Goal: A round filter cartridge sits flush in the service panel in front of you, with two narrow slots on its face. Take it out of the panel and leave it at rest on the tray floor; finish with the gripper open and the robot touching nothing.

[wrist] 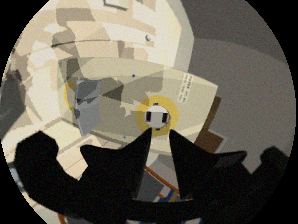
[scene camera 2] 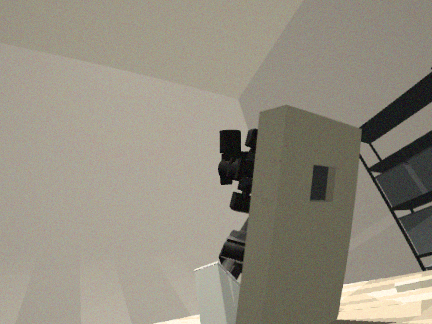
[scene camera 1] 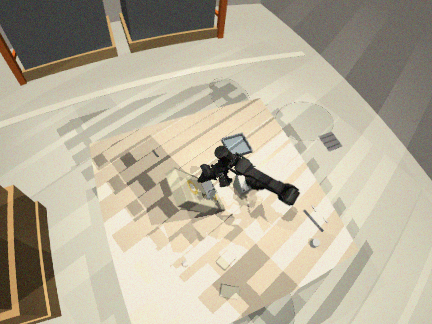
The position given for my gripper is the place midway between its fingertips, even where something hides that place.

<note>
In view: my gripper (wrist: 160, 131) and a beige service panel block (scene camera 2: 305, 177).
The beige service panel block is seen too in the wrist view (wrist: 131, 87).
</note>
